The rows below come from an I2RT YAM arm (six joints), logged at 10 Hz.
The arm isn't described. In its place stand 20 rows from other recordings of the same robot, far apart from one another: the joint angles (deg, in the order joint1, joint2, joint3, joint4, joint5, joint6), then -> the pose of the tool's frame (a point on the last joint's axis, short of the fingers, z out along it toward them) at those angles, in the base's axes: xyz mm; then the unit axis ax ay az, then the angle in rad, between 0 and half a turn.
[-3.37, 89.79, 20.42, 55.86, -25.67, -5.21] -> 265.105, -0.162, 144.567, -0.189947, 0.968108, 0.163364, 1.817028
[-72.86, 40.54, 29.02, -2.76, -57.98, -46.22] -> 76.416, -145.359, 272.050, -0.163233, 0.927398, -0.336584, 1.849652
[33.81, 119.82, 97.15, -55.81, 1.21, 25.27] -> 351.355, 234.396, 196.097, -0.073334, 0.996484, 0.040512, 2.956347
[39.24, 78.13, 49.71, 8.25, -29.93, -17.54] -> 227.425, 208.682, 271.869, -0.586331, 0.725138, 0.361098, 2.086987
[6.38, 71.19, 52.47, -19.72, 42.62, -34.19] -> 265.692, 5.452, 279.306, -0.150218, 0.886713, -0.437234, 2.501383
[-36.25, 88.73, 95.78, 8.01, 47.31, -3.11] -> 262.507, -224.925, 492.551, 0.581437, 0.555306, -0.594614, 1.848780
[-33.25, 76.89, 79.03, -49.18, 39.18, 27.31] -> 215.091, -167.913, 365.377, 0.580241, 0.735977, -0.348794, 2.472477
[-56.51, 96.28, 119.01, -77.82, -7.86, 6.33] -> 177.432, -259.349, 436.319, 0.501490, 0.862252, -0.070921, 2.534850
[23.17, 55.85, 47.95, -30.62, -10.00, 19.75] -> 188.834, 87.542, 289.816, -0.069665, 0.965881, 0.249439, 2.375128
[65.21, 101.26, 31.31, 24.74, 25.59, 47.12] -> 134.155, 253.800, 87.535, -0.063070, 0.975644, 0.210096, 2.368586
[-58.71, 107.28, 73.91, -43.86, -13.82, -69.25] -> 194.255, -303.245, 175.050, -0.105226, 0.993321, -0.047339, 2.828564
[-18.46, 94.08, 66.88, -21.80, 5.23, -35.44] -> 336.581, -115.778, 235.605, -0.127935, 0.970229, -0.205640, 2.547949
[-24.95, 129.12, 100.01, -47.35, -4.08, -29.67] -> 414.015, -189.825, 145.085, -0.045391, 0.998709, -0.022810, 2.899207
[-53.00, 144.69, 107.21, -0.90, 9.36, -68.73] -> 327.524, -444.260, 96.876, -0.088552, 0.903492, -0.419357, 2.846296
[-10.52, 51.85, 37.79, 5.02, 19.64, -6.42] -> 209.545, -51.082, 302.898, 0.174082, 0.943543, -0.281819, 1.820404
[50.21, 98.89, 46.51, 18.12, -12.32, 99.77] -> 216.734, 272.095, 155.659, 0.322971, 0.819343, 0.473673, 3.084091
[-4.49, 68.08, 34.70, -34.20, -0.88, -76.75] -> 200.267, -15.178, 172.411, -0.586414, 0.800729, -0.122274, 2.835474
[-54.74, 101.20, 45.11, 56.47, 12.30, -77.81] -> 205.404, -303.669, 203.339, -0.067215, 0.718500, -0.692271, 2.708863
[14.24, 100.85, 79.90, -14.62, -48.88, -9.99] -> 380.324, 124.189, 284.551, -0.387697, 0.821306, 0.418506, 2.313270
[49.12, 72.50, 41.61, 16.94, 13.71, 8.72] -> 194.245, 211.509, 264.814, -0.246987, 0.932863, 0.262228, 1.902169
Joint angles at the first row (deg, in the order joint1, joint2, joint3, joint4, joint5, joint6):
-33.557 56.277 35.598 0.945 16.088 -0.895
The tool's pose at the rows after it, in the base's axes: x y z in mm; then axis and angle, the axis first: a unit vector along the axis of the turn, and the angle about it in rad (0 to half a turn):
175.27, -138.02, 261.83, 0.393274, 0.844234, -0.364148, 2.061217
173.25, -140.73, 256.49, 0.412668, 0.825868, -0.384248, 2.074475
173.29, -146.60, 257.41, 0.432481, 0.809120, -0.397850, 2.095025
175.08, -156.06, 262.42, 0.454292, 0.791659, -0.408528, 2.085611
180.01, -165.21, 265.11, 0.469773, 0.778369, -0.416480, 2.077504
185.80, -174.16, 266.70, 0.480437, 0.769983, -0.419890, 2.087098
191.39, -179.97, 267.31, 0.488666, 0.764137, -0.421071, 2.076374
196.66, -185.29, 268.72, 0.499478, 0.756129, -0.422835, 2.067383
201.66, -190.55, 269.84, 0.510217, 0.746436, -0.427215, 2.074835
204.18, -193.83, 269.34, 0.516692, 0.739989, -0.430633, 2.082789
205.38, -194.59, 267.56, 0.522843, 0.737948, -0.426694, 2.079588
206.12, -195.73, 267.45, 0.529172, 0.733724, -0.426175, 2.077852
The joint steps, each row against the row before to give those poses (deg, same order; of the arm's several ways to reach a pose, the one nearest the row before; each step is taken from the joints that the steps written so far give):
-1.482 -0.707 -2.412 4.324 4.258 0.716
-0.445 0.434 -1.280 2.154 2.859 0.417
-0.898 1.226 0.784 0.197 2.134 0.714
-1.501 1.907 1.488 1.619 0.764 0.947
-0.891 2.639 1.471 2.106 0.730 0.727
-0.675 2.797 1.912 0.619 0.652 0.611
-0.172 2.136 1.085 1.629 0.266 0.673
-0.082 1.921 1.244 1.171 0.645 0.911
-0.024 1.888 1.488 0.222 1.351 0.779
-0.087 1.138 0.697 0.217 0.910 0.419
0.045 0.483 -0.019 0.303 0.063 0.865
-0.045 0.367 0.218 0.136 0.344 0.651

